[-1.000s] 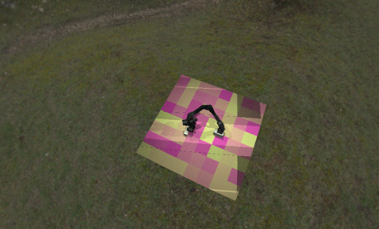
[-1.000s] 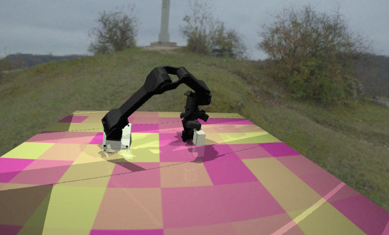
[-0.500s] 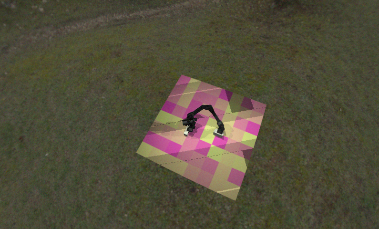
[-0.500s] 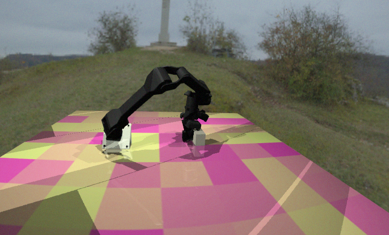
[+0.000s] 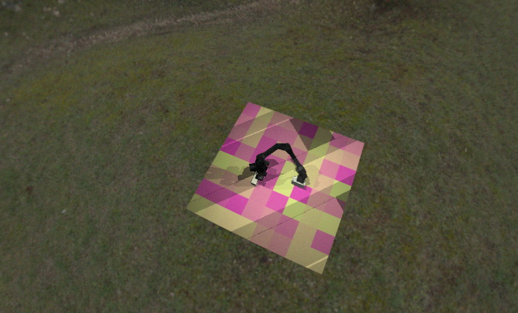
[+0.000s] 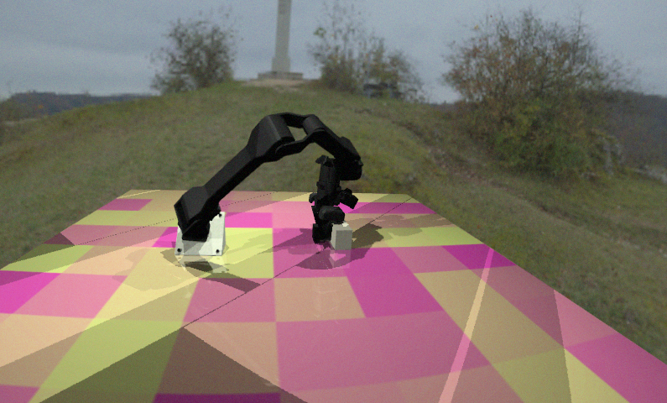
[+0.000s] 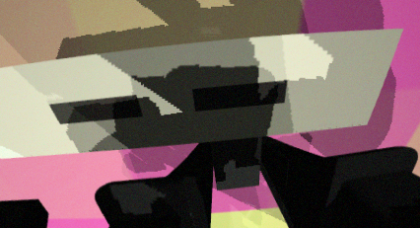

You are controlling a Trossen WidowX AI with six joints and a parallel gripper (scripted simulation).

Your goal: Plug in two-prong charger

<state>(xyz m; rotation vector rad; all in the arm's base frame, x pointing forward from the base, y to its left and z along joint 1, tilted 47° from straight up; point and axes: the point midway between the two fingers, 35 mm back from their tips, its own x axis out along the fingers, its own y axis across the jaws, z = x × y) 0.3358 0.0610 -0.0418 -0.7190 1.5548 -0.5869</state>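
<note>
The dark charger is 20 mm ahead of my gripper tip and 10 mm above it.
</note>
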